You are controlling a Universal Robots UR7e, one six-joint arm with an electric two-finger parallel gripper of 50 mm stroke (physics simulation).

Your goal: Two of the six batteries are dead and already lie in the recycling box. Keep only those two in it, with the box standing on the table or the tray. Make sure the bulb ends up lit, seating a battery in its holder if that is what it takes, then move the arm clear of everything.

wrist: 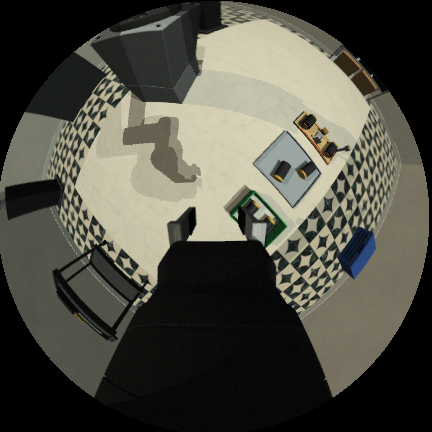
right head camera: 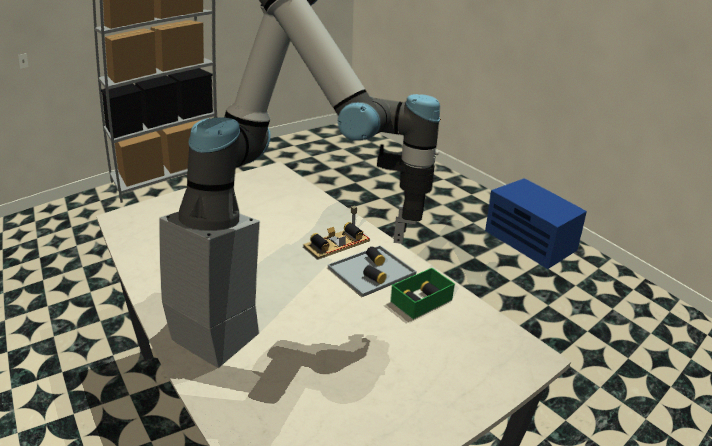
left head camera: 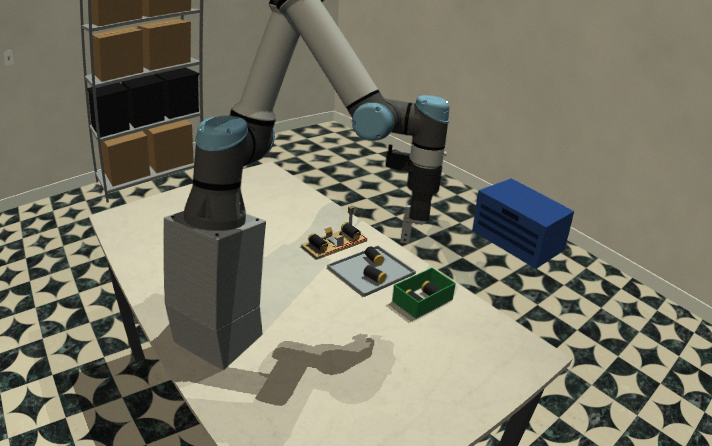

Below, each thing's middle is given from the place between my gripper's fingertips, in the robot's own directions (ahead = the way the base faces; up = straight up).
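The green recycling box (right head camera: 413, 309) is there, and my gripper is 24 cm above it, 13 cm short of it and 3 cm to the right of it. Going by their middles, the box is the nearest to my gripper of the things named here. I also see a grey tray (right head camera: 350, 269), which from my hand is 23 cm to the left, 11 cm ahead and 27 cm below.
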